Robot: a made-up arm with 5 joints.
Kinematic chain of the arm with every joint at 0, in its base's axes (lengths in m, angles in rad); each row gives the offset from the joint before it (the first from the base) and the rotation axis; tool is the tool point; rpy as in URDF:
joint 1: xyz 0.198 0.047 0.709 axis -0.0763 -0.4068 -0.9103
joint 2: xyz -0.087 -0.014 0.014 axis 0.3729 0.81 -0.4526
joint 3: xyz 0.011 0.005 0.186 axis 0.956 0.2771 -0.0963
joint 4: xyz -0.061 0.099 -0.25 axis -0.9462 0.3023 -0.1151
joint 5: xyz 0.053 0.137 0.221 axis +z
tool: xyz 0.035 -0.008 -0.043 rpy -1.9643 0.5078 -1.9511
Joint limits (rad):
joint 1: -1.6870..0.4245
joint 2: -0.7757..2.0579
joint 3: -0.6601..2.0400
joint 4: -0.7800..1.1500
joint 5: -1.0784..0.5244
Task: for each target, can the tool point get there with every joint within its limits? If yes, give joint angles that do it. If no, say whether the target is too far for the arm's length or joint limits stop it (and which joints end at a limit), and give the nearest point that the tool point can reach.
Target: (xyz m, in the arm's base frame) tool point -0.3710 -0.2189 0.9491
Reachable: no: joint limits stop it (at a limit: joint 2, joint 4, joint 5) | nearest point -0.1849 -0.0946 0.9653 | short by 0.224 m
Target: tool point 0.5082 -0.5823 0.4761
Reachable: no: joint limits stop it (at a limit: joint 3, joint 4, joint 5) | nearest point 0.4250 -0.4214 0.5251 | short by 0.188 m
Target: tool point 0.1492 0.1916 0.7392
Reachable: yes | joints -0.7938 0.9039 -0.4044 0.0843 0.2156
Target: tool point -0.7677 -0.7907 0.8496
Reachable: no: too far | nearest point -0.1619 -0.1262 0.9665 | short by 0.907 m
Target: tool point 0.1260 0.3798 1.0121
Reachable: yes | joints -0.0186 -0.1913 0.9885 0.5412 0.1974
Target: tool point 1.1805 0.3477 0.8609
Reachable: no: too far | nearest point 0.7058 0.2063 0.7967 | short by 0.499 m
